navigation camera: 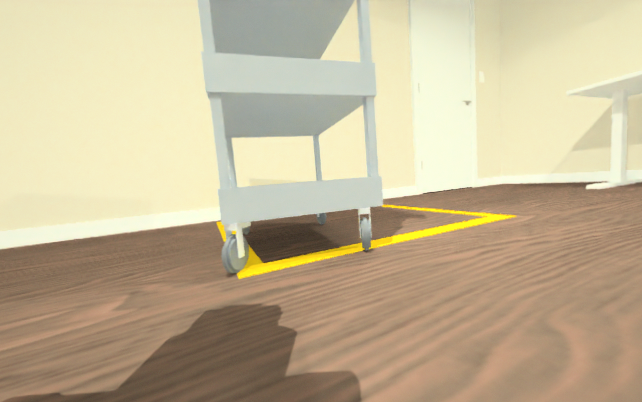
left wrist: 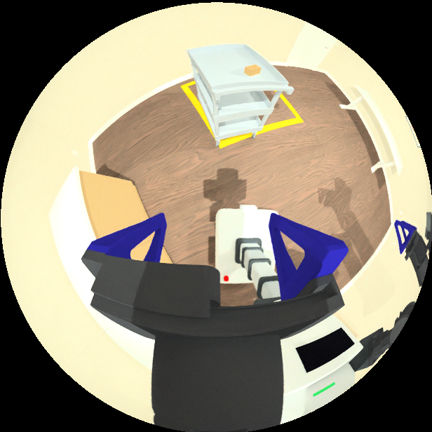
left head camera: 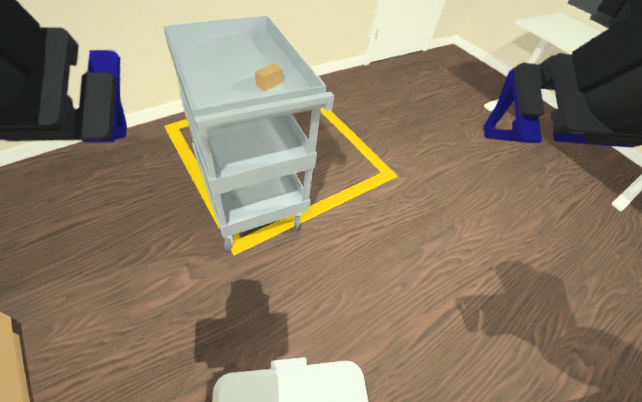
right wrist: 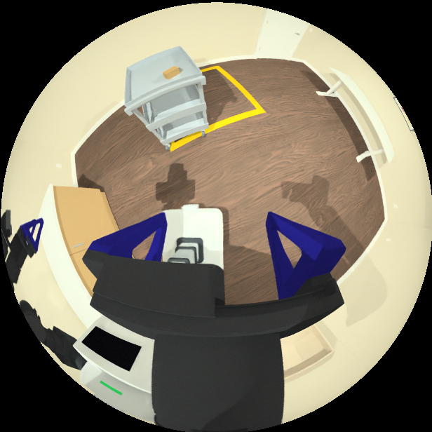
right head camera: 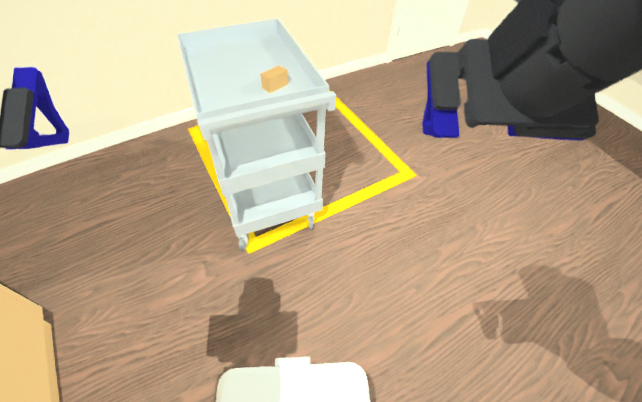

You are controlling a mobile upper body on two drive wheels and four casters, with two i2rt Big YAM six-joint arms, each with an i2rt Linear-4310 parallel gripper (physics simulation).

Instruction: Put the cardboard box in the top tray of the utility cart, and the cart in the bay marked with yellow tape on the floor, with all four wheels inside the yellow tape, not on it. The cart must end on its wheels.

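Observation:
The grey utility cart point(left head camera: 262, 172) point(right head camera: 272, 172) point(left wrist: 245, 118) point(right wrist: 177, 117) point(navigation camera: 290, 77) stands upright, turned slightly to the tape. The cardboard box point(left head camera: 269, 77) point(right head camera: 274, 79) point(left wrist: 252, 70) point(right wrist: 171, 72) lies in its top tray. The yellow tape point(left head camera: 350, 193) point(right head camera: 360, 196) point(left wrist: 285, 125) point(right wrist: 235, 120) point(navigation camera: 430, 231) runs under the cart. In the navigation view, the near left wheel point(navigation camera: 235, 254) is just outside the tape corner and the near right wheel point(navigation camera: 366, 234) is on the near strip. The far left wheel is mostly hidden. My left gripper point(left wrist: 217, 218) and right gripper point(right wrist: 216, 214) are open, empty and away from the cart.
A wall stands close behind the cart, with a white door point(left head camera: 405, 30) point(navigation camera: 442, 100) farther right. A white table point(left head camera: 557, 30) point(navigation camera: 610, 85) stands at the right. A wooden-fronted cabinet point(left head camera: 11, 355) point(right head camera: 22, 345) point(left wrist: 112, 200) point(right wrist: 80, 215) is at the lower left.

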